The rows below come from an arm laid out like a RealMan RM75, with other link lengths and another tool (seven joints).
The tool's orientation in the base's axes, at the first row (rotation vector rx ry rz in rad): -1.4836 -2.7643 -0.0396
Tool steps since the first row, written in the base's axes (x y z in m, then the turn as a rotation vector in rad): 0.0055 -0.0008 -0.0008 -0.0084 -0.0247 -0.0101; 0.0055 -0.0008 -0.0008 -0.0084 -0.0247 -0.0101; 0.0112 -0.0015 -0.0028 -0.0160 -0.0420 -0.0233; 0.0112 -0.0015 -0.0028 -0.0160 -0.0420 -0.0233; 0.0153 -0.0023 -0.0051 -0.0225 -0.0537 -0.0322; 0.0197 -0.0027 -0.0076 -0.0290 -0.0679 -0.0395
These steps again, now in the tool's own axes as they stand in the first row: -0.0037 0.0041 0.0008 -0.0161 -0.0209 0.0094; -0.0037 0.0041 0.0008 -0.0161 -0.0209 0.0094; -0.0075 0.0084 0.0029 -0.0265 -0.0370 0.0221; -0.0075 0.0084 0.0029 -0.0265 -0.0370 0.0221; -0.0105 0.0114 0.0052 -0.0328 -0.0491 0.0307; -0.0133 0.0148 0.0077 -0.0412 -0.0625 0.0376
